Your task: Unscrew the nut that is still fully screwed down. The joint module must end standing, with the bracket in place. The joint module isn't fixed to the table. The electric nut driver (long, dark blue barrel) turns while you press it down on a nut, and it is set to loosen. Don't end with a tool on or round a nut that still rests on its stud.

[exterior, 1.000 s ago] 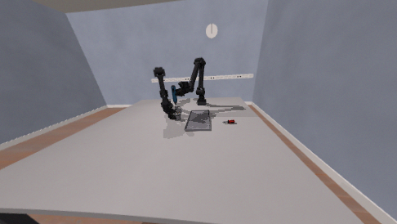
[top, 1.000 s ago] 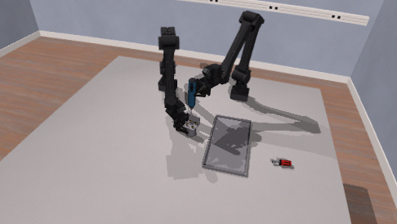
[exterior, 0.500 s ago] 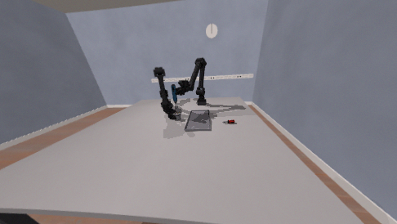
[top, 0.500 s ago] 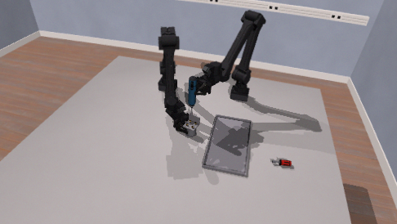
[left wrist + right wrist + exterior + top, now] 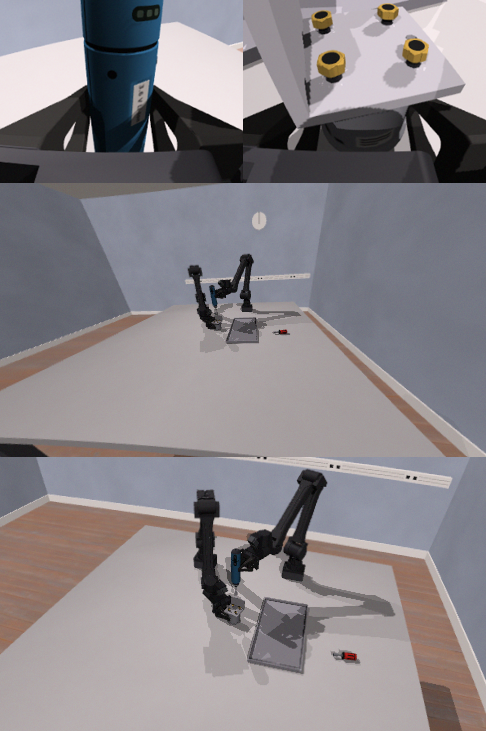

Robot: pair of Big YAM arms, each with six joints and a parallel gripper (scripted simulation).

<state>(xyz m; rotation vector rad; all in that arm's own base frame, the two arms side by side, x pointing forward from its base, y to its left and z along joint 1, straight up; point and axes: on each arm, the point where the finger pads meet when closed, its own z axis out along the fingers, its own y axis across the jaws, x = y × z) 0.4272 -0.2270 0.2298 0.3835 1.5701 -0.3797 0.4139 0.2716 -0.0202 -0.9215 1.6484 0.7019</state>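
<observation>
My right hand is 50 mm below the grey bracket. From my right hand the other things lie so: flat grey tray: 220 mm to the left, 30 mm ahead, 20 mm below; then nut: 50 mm above, 20 mm to the right, 10 mm ahead; then grey tip: 120 mm above, 40 mm behind.
</observation>
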